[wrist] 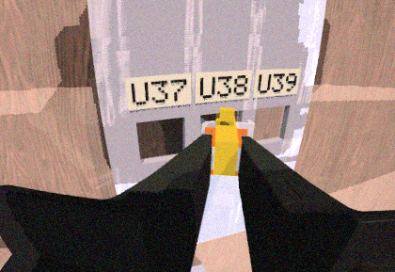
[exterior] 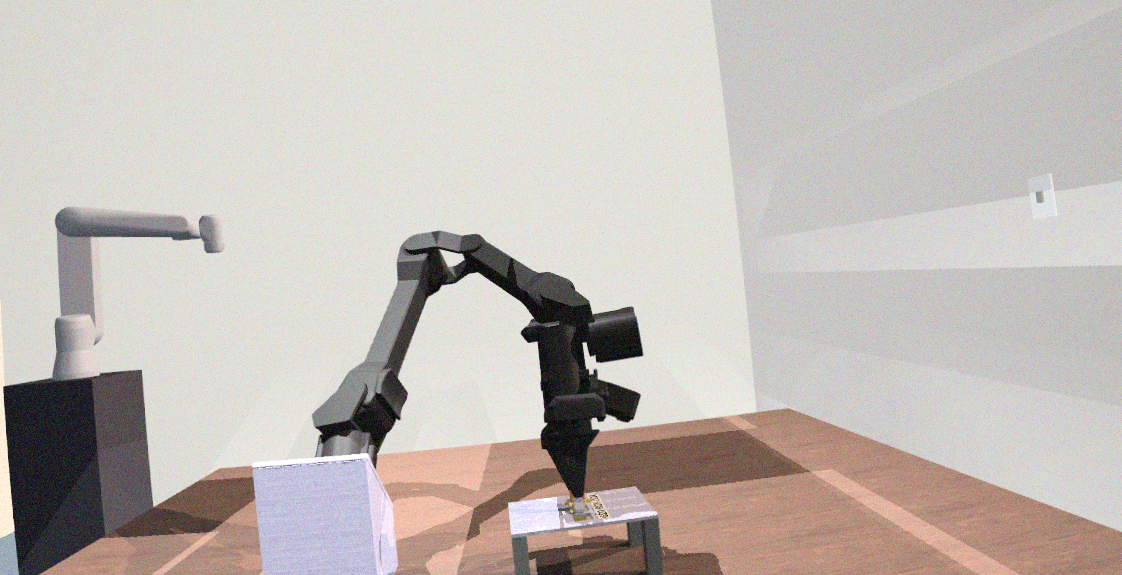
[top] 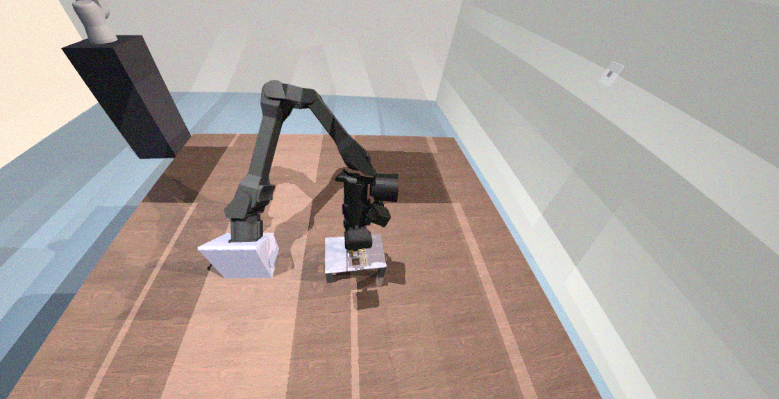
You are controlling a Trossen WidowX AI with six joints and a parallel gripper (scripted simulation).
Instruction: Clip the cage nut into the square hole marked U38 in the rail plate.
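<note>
My gripper tip is now 1 cm above the cage nut.
</note>
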